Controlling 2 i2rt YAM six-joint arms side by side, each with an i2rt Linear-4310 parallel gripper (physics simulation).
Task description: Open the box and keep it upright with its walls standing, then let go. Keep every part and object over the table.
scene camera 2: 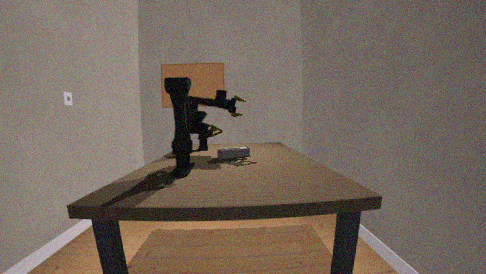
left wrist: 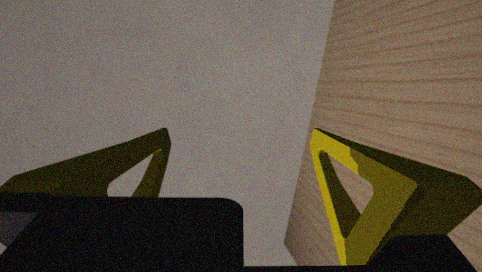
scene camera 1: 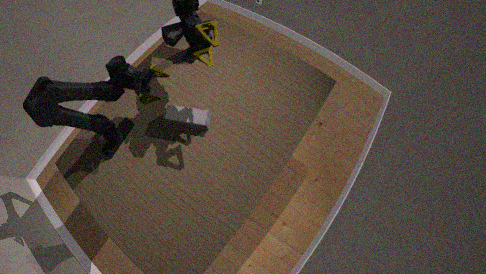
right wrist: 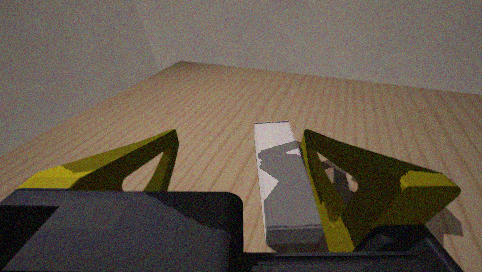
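Pixels of known places: left gripper, between the fingertips: (scene camera 2: 244, 108) (left wrist: 240, 136) (scene camera 1: 213, 56); right gripper, between the fingertips: (scene camera 2: 219, 130) (scene camera 1: 165, 87) (right wrist: 240, 136); left arm's base, origin of its link: (scene camera 2: 203, 148) (scene camera 1: 197, 48) (right wrist: 4, 240); right arm's base, origin of its link: (scene camera 2: 183, 170) (scene camera 1: 118, 138).
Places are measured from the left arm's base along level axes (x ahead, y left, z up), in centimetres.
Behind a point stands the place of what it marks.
Note:
A slim white-grey box (scene camera 1: 201, 118) {x 25.2, y -35.4, z 4.6 cm} (scene camera 2: 234, 153) {x 18.1, y -39.9, z 2.4 cm} (right wrist: 290, 195) {x 13.0, y -38.3, z 4.7 cm} lies on the table with its long flat top closed; no raised flap or open wall can be made out. Shadows cross its top. My left gripper (scene camera 1: 210, 48) {x 28.8, y -24.0, z 30.5 cm} (scene camera 2: 241, 106) {x 28.8, y -24.0, z 30.5 cm} (left wrist: 240, 136) {x 28.8, y -24.0, z 30.5 cm} is open and empty, high above the table, turned so its fingers stand one above the other. The box does not show in the left wrist view. My right gripper (scene camera 1: 164, 86) {x 10.3, y -33.3, z 16.1 cm} (scene camera 2: 218, 131) {x 10.3, y -33.3, z 16.1 cm} (right wrist: 240, 136) {x 10.3, y -33.3, z 16.1 cm} is open and empty, above the table, beside and short of the box. In the right wrist view the box appears partly behind the right-hand finger.
The wooden table (scene camera 1: 225, 175) {x 43.3, y -50.9, z 0.0 cm} (scene camera 2: 280, 190) {x 23.2, y -91.8, z 0.0 cm} (left wrist: 410, 55) {x 39.2, y -38.5, z 0.0 cm} (right wrist: 125, 120) {x 28.2, y 3.4, z 0.0 cm} carries both dark arms along one side. The arms cast shadows across it and near the box. Grey walls (scene camera 2: 400, 100) surround the room, and an orange panel (scene camera 2: 192, 70) is on the back wall.

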